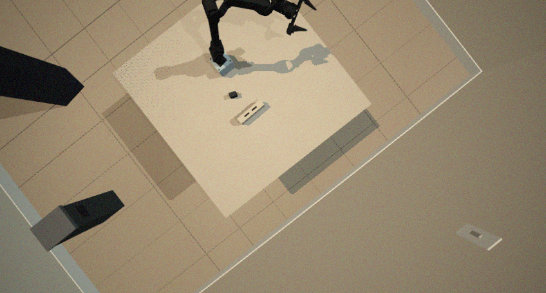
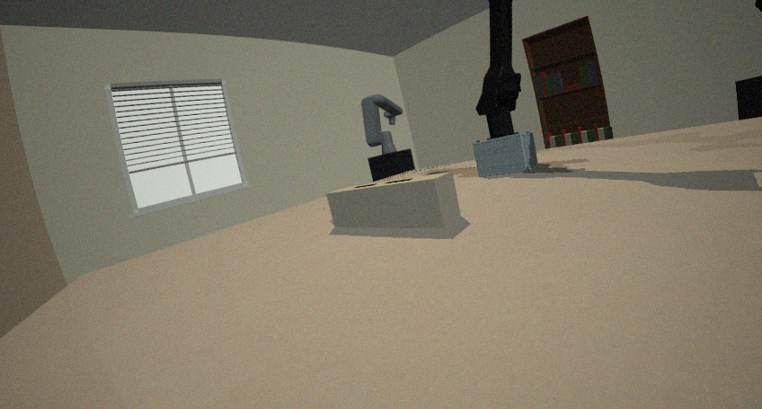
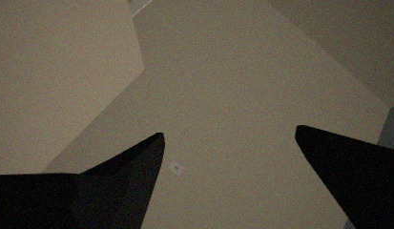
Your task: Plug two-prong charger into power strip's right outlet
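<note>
My gripper tip is 13 cm past the boxy charger, 53 cm to the left of it and 29 cm above it.
</note>
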